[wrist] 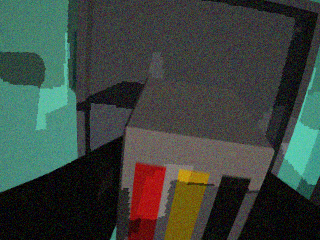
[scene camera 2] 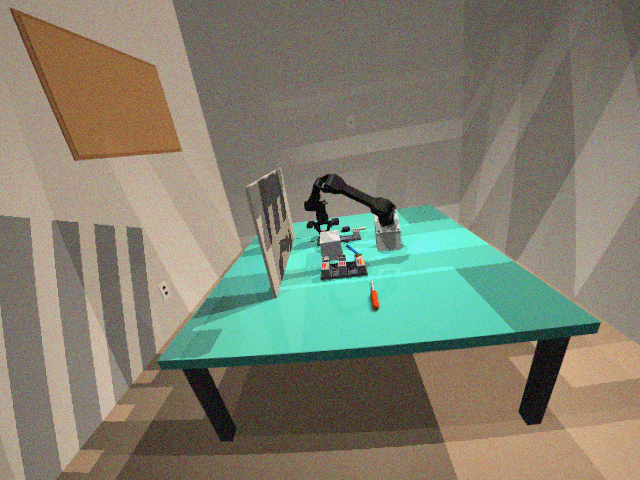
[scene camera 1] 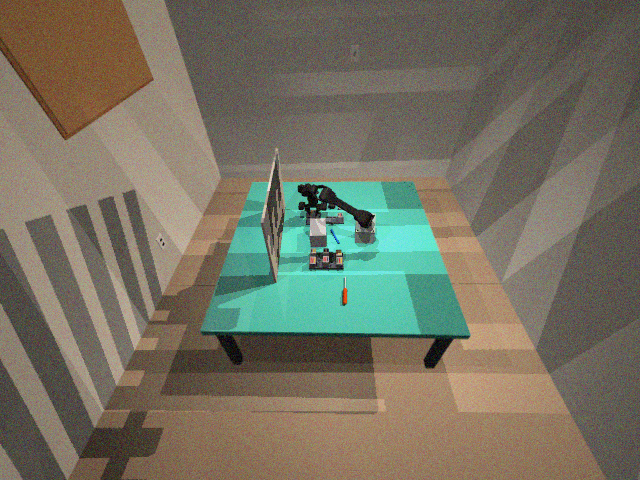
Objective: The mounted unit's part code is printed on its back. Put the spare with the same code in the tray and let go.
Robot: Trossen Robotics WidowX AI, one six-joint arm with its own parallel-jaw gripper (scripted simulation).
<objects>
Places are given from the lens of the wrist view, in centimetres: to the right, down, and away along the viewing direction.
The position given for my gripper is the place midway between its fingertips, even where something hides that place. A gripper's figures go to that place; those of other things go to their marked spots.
my gripper (wrist: pixel 181 152): 1, 1, 9
dark-rimmed tray (wrist: pixel 261 57): 4, -3, 10
</objects>
